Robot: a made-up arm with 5 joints.
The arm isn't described. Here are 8 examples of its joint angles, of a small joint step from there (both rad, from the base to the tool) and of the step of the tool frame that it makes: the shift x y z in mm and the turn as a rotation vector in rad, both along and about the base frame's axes.
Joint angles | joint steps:
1: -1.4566 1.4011 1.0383 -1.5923 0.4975 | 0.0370 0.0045 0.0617 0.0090 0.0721
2: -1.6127 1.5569 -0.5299 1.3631 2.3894 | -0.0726 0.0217 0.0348 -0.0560 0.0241
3: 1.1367 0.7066 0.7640 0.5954 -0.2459 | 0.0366 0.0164 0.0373 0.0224 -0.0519
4: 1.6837 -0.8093 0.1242 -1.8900 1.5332 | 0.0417 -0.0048 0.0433 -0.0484 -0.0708
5: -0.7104 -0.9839 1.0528 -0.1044 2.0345 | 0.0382 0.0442 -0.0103 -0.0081 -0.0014
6: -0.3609 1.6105 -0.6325 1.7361 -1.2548 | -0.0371 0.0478 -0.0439 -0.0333 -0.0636
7: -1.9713 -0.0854 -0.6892 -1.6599 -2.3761 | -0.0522 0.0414 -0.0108 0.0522 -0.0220
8: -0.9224 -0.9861 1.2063 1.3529 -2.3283 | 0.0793 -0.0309 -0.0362 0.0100 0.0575
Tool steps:
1: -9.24 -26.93 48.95 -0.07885 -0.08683 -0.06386
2: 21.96 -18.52 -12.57 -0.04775 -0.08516 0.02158
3: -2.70 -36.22 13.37 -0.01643 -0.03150 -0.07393
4: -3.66 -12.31 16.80 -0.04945 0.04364 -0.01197
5: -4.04 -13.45 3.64 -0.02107 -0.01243 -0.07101
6: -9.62 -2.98 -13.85 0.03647 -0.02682 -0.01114
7: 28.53 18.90 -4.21 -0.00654 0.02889 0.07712
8: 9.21 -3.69 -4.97 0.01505 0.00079 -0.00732
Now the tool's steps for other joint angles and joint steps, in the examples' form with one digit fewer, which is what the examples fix.
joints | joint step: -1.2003 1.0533 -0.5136 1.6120 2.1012 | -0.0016 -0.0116 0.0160 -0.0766 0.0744
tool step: 2.9 -2.5 -41.7 -0.0528 -0.1317 -0.0056
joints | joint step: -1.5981 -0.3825 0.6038 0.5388 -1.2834 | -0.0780 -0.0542 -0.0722 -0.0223 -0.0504
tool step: 54.2 27.9 -33.1 -0.0030 0.1369 0.1227
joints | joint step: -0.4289 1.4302 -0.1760 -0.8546 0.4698 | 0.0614 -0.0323 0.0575 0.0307 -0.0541
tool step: 1.7 10.1 -3.2 0.0314 0.0233 -0.0119
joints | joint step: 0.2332 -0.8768 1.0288 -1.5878 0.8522 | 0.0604 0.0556 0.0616 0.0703 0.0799
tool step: -7.6 -73.3 13.7 -0.0790 -0.0142 -0.1770
